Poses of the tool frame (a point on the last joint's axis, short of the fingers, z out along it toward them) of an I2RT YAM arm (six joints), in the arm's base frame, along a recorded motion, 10 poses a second.
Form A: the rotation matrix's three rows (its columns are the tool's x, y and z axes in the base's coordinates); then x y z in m. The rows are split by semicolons.
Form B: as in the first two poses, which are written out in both.
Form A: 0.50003, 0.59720, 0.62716; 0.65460, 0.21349, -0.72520; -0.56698, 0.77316, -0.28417; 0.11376, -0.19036, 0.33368
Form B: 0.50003, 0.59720, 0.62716; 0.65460, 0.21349, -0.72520; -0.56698, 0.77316, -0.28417; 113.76, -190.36, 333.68
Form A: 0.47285, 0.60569, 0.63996; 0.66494, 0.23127, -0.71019; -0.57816, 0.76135, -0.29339; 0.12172, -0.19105, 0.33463
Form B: 0.47285, 0.60569, 0.63996; 0.66494, 0.23127, -0.71019; -0.57816, 0.76135, -0.29339; 121.72, -191.05, 334.63
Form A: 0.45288, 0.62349, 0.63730; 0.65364, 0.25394, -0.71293; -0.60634, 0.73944, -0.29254; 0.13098, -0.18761, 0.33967
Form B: 0.45288, 0.62349, 0.63730; 0.65364, 0.25394, -0.71293; -0.60634, 0.73944, -0.29254; 130.98, -187.61, 339.67
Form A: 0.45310, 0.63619, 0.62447; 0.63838, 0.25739, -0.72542; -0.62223, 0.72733, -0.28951; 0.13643, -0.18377, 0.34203
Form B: 0.45310, 0.63619, 0.62447; 0.63838, 0.25739, -0.72542; -0.62223, 0.72733, -0.28951; 136.43, -183.77, 342.03
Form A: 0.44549, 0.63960, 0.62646; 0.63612, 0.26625, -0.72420; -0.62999, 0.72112, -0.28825; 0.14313, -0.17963, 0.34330
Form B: 0.44549, 0.63960, 0.62646; 0.63612, 0.26625, -0.72420; -0.62999, 0.72112, -0.28825; 143.13, -179.63, 343.30
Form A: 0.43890, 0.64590, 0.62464; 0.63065, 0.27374, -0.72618; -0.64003, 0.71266, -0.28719; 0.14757, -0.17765, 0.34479
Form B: 0.43890, 0.64590, 0.62464; 0.63065, 0.27374, -0.72618; -0.64003, 0.71266, -0.28719; 147.57, -177.65, 344.79
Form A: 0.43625, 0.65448, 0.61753; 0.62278, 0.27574, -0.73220; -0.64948, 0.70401, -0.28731; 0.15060, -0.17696, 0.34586
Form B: 0.43625, 0.65448, 0.61753; 0.62278, 0.27574, -0.73220; -0.64948, 0.70401, -0.28731; 150.60, -176.96, 345.86
